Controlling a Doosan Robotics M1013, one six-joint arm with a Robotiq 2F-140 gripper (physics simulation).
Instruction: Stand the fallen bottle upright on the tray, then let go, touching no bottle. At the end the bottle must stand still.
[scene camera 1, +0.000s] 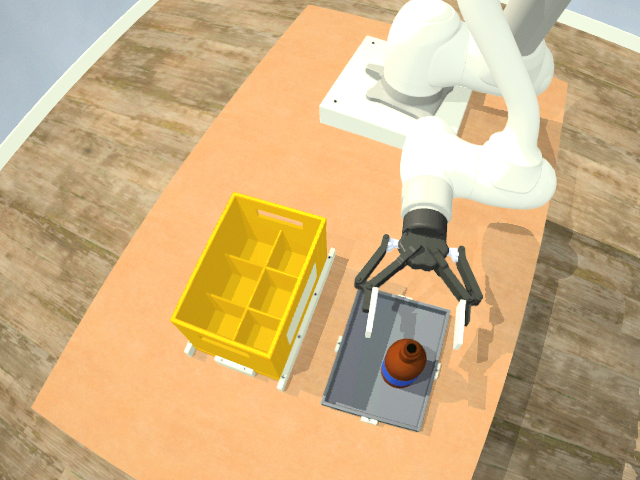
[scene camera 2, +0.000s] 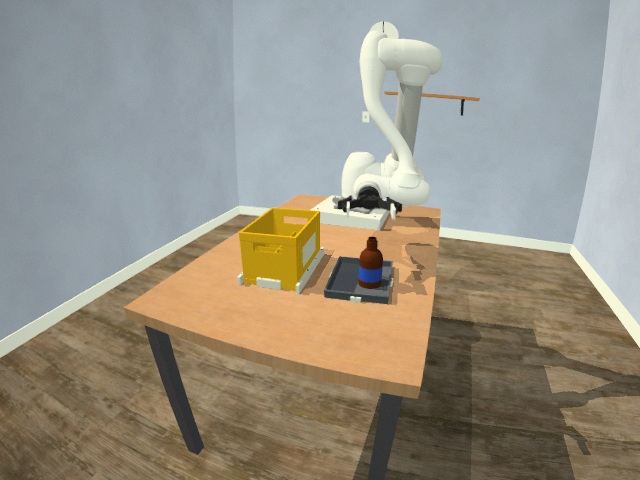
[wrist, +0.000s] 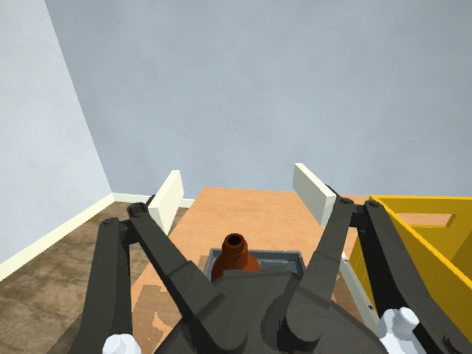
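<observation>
A brown bottle with a blue label stands upright on the grey tray, in the half away from the crate. Its open mouth points up. In the wrist view its lower part is hidden behind the gripper body. My gripper is open, with nothing between its white finger pads. It is higher than the bottle and back toward the robot base, apart from the bottle.
A yellow crate with several compartments stands beside the tray, held by white rails. White stops sit around the tray's edges. The robot base plate is at the back of the table.
</observation>
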